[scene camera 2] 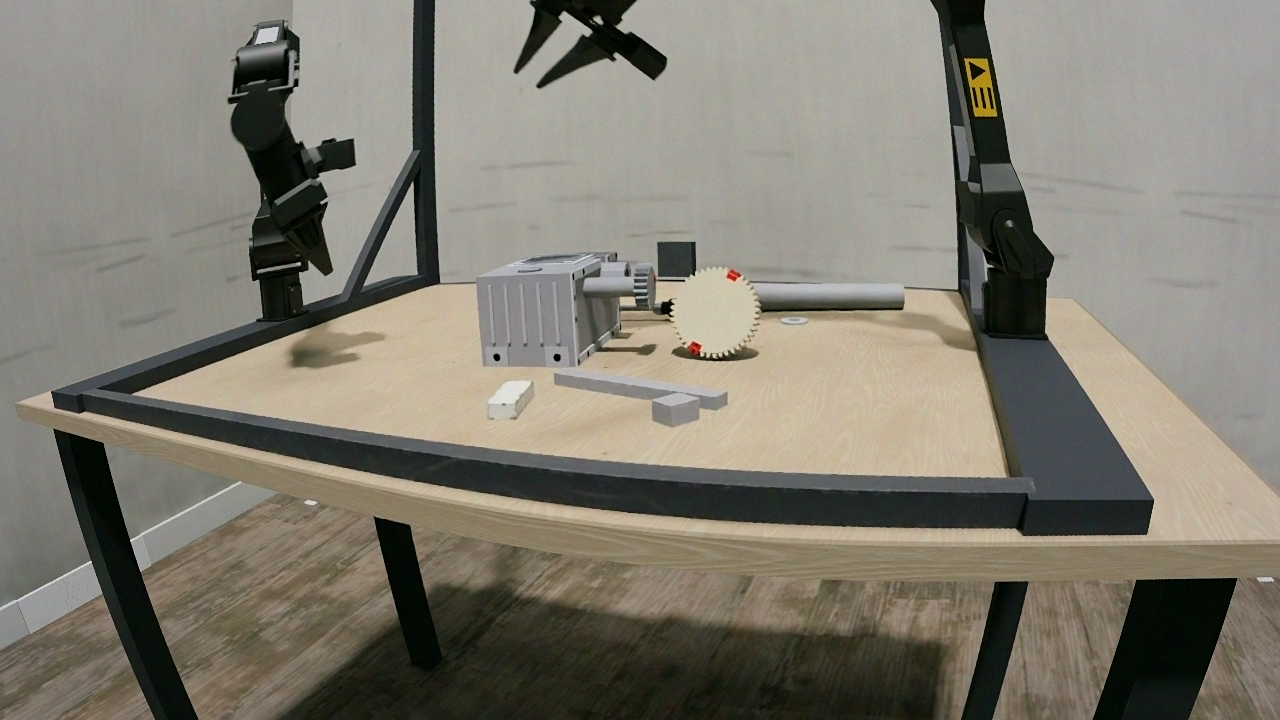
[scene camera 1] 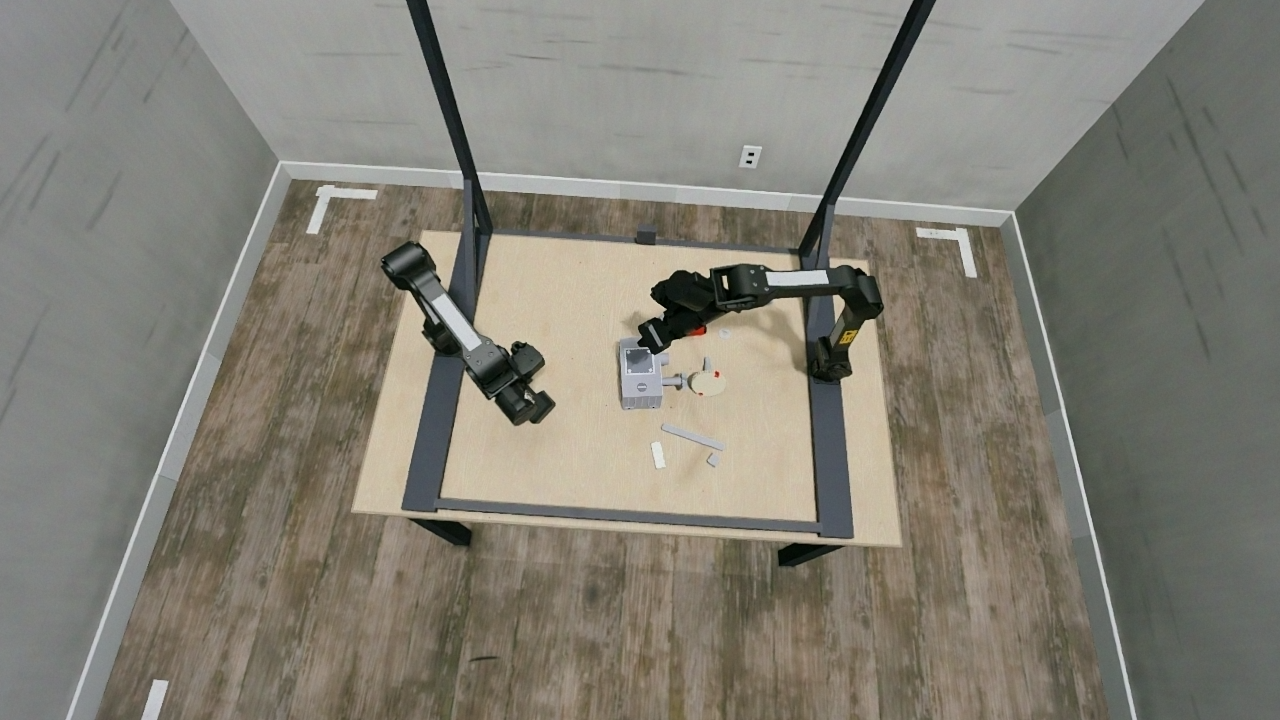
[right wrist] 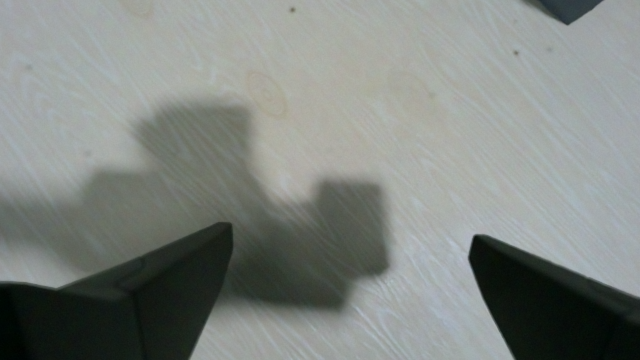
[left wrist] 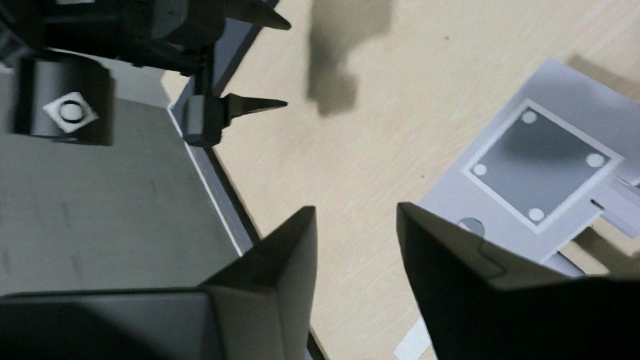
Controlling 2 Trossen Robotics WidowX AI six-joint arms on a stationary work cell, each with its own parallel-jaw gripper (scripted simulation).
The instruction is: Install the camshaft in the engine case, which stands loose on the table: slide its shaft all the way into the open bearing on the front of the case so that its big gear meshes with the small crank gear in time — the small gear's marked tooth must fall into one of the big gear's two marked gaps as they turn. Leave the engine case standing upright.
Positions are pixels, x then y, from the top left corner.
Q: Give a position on a white block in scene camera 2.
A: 512, 397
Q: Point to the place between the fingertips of my left gripper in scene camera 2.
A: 526, 82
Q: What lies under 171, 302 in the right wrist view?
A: My right gripper.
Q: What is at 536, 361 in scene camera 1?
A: My right gripper.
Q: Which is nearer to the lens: the camshaft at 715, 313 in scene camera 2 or the grey bar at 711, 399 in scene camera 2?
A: The grey bar.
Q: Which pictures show my right gripper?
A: Scene camera 2, scene camera 1, the right wrist view and the left wrist view: all of them.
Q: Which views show the camshaft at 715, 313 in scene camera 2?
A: Scene camera 2 and scene camera 1 only.
